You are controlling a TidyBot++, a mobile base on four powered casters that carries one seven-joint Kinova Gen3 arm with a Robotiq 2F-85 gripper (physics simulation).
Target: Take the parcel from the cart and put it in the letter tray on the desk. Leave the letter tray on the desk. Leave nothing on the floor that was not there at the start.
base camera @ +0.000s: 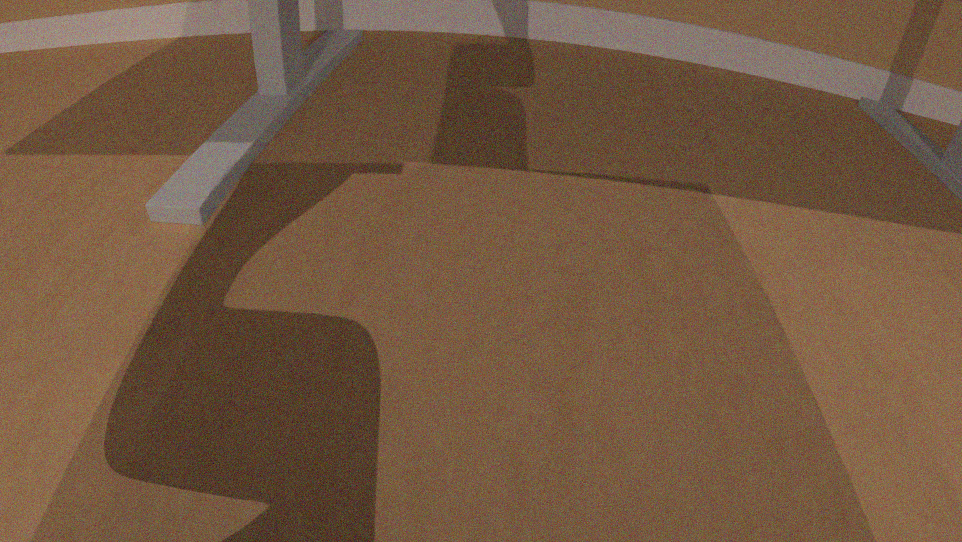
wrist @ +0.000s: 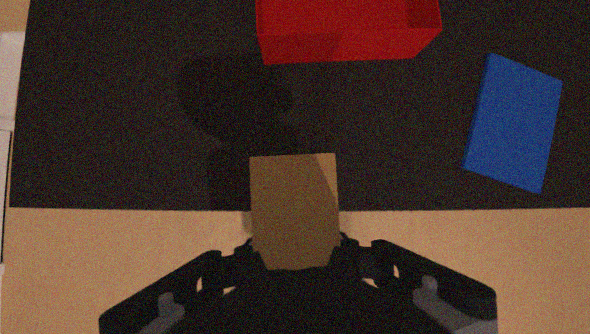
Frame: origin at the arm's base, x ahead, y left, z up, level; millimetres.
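Seen in the pictures: gripper, fingertip midpoint: point(wrist: 296, 239).
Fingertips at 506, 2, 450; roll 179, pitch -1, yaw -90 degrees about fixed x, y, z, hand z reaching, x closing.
Observation:
Offsets run from my fingertips to a thing's middle, as dx, dy, dz. "spot": to the spot under its first point. Level surfaces: height alone.
My gripper point(wrist: 296, 239) is shut on the parcel {+4, +0, +26} point(wrist: 294, 205), a brown box, in the lower middle of the wrist view. The parcel hangs over the near edge of the dark desk top {dz -126} point(wrist: 100, 165). The letter tray {spot: +241, -84, -91} point(wrist: 340, 46), red with raised walls, stands on the desk at the top of the wrist view, ahead of the parcel and apart from it; its far part is cut off by the view's edge. The cart does not show in the base camera view.
A blue flat block or book {+122, -389, -122} point(wrist: 515, 122) lies on the desk at the right. In the base camera view a grey desk leg foot point(base camera: 201, 171) stands at the left and another foot {spot: +453, -905, -825} point(base camera: 908, 138) at the right. A pale band {spot: +774, -366, -816} point(base camera: 639, 40) crosses the floor behind.

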